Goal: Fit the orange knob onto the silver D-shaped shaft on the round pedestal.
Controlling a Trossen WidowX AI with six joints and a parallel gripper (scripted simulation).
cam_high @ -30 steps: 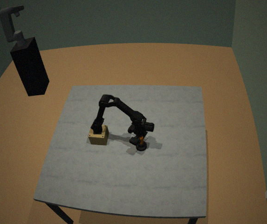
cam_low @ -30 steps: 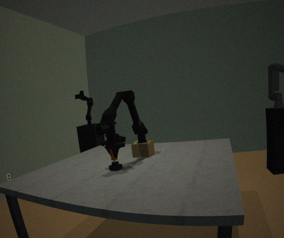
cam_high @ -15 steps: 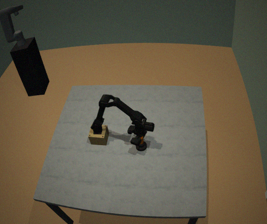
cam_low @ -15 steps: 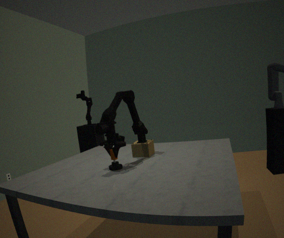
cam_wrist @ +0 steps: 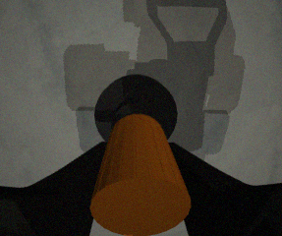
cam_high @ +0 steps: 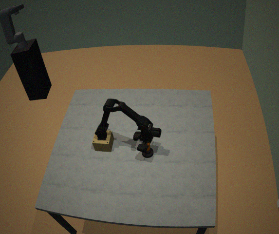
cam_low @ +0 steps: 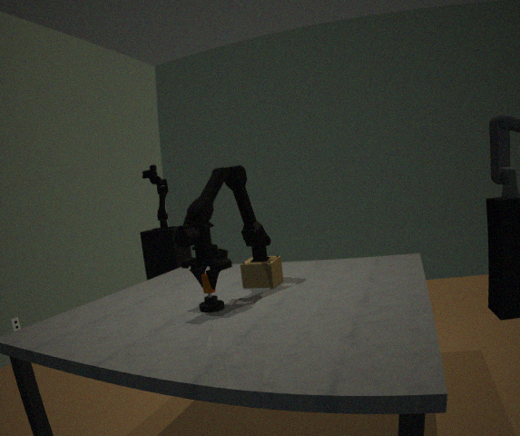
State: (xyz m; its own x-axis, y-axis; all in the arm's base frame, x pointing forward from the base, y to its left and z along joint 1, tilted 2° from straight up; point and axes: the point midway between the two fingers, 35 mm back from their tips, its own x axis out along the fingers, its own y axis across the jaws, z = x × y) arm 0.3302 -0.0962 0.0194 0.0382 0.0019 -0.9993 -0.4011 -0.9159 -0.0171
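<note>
Now: the orange knob 30 mm above my gripper tip. From my gripper tip the other things lie so: round pedestal (40 mm below).
</note>
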